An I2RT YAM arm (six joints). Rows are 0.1 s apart.
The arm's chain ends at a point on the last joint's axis. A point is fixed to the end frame.
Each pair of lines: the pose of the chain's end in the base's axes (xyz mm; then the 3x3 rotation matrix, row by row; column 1 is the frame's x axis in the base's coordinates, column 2 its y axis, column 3 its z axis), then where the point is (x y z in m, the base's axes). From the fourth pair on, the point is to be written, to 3 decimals.
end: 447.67 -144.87 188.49; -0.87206 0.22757 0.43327; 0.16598 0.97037 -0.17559; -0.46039 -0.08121 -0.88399
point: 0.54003 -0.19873 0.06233
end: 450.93 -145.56 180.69; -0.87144 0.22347 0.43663; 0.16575 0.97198 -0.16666; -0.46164 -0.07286 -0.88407
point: 0.54390 -0.19801 0.05438
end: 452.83 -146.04 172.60; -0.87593 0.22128 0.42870; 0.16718 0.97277 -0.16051; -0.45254 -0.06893 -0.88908
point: 0.54471 -0.19756 0.04512
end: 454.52 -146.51 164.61; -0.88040 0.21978 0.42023; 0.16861 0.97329 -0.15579; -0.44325 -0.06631 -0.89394
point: 0.545 -0.197 0.036
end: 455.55 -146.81 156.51; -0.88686 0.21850 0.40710; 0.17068 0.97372 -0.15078; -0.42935 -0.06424 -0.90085
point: 0.544 -0.197 0.026
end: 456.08 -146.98 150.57; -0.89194 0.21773 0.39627; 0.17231 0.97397 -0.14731; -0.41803 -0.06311 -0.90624
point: 0.543 -0.197 0.019
